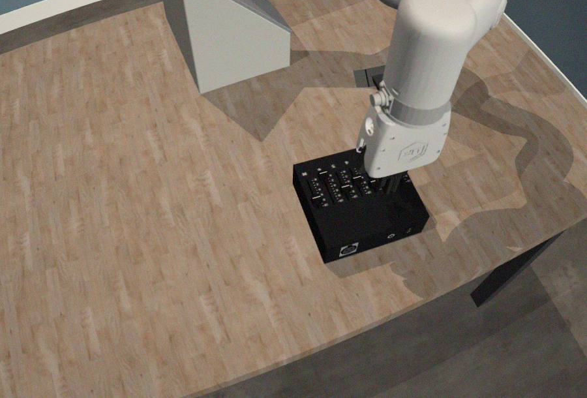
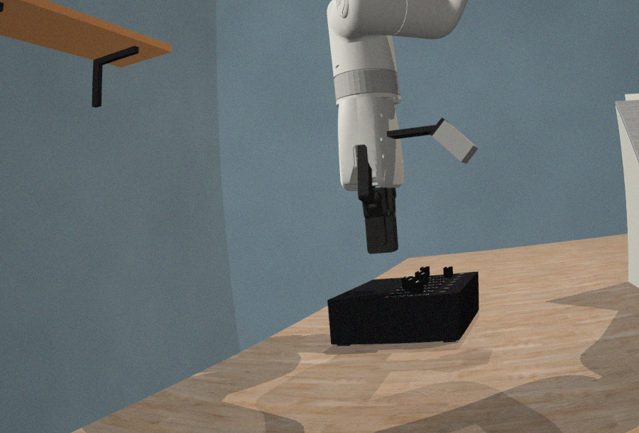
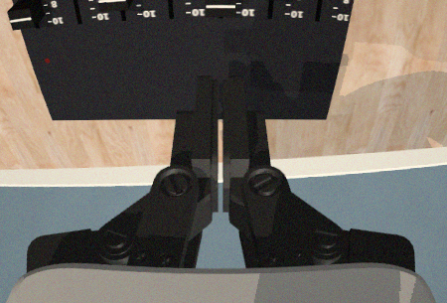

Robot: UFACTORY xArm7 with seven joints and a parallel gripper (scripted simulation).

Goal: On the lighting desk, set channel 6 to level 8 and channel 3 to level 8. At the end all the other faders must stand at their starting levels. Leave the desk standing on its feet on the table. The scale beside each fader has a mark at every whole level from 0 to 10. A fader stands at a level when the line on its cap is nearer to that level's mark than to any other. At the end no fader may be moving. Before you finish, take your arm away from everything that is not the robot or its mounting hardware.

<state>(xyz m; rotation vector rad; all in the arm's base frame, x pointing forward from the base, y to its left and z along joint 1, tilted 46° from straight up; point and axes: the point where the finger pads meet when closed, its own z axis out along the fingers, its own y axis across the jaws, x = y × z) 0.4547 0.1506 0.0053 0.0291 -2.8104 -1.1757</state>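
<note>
Right now the channel 3 fader cap is 30 mm behind my hand and 50 mm below it. Also, from my hand: master fader cap (30 mm behind, 90 mm to the right, 50 mm below); then channel 5 fader cap (30 mm behind, 40 mm to the right, 50 mm below); then channel 6 fader cap (60 mm behind, 60 mm to the right, 50 mm below).
</note>
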